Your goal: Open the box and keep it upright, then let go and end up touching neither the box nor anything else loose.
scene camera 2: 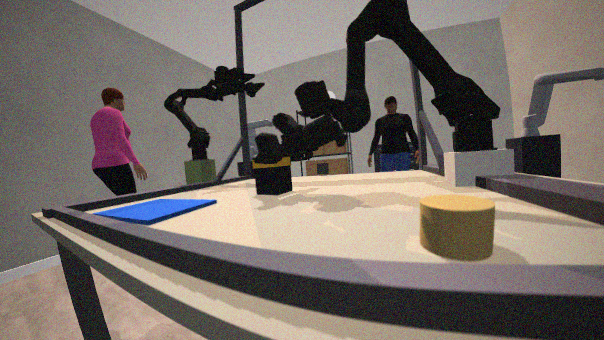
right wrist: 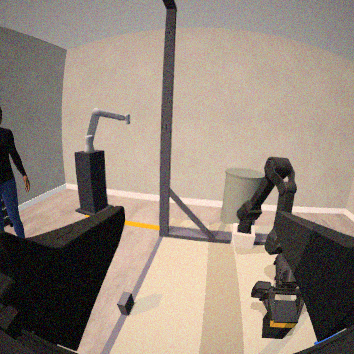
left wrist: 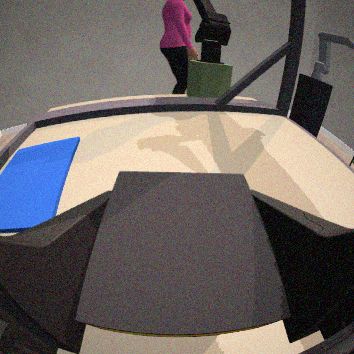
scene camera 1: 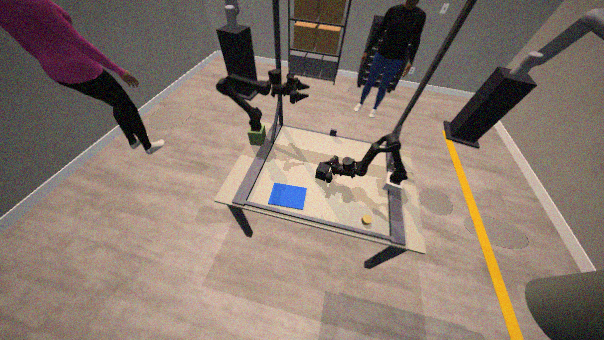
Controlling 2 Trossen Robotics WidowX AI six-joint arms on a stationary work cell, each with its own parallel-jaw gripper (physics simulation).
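Places are measured from the left arm's base along level axes (x ahead, y left, z up), in millimetres.
Pixels of known places: left gripper, fingertip midpoint: (right wrist: 284,320) (left wrist: 181,198) (scene camera 1: 319,166); right gripper, fingertip midpoint: (scene camera 2: 260,79) (right wrist: 203,217) (scene camera 1: 309,91); left arm's base, origin of the base link: (scene camera 2: 473,151) (right wrist: 243,229) (scene camera 1: 395,179); right arm's base, origin of the base link: (left wrist: 209,61) (scene camera 1: 256,128).
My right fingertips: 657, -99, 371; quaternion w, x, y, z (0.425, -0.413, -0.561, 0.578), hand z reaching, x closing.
Observation:
For each thing: its top centre in the pictures, then the offset to it from my right fingertips, as dx, dy, dz.
- box, middle of its top: (scene camera 2: 271,156) (right wrist: 285,310) -210, +216, -345
- flat blue mat, middle of its top: (left wrist: 26,174) (scene camera 2: 155,206) (scene camera 1: 288,195) -68, +445, -430
- yellow cylinder, middle of its top: (scene camera 2: 454,201) (scene camera 1: 367,218) -545, +414, -403
- small dark block, middle of its top: (right wrist: 124,297) (scene camera 2: 322,163) (scene camera 1: 333,129) -164, -202, -381
The box (scene camera 1: 322,171) (scene camera 2: 273,183) (left wrist: 182,255) (right wrist: 278,331) is dark with a yellow band near its top. It is roughly upright, with its bottom at or close above the table; I cannot tell whether they touch. No open lid shows. My left gripper (scene camera 1: 328,171) (left wrist: 181,198) (right wrist: 284,320) is shut on the box, with a finger on each side of it in the left wrist view. My right gripper (scene camera 1: 305,91) (scene camera 2: 257,83) (right wrist: 203,217) is open and empty, high above the far left of the table in scene camera 1, well apart from the box.
A flat blue mat (scene camera 1: 287,196) (scene camera 2: 157,210) (left wrist: 40,185) lies near the front left of the table. A yellow cylinder (scene camera 1: 366,220) (scene camera 2: 457,230) stands near the front right. A small dark block (scene camera 1: 333,133) (right wrist: 126,303) is at the back rail. Dark frame rails and posts edge the table.

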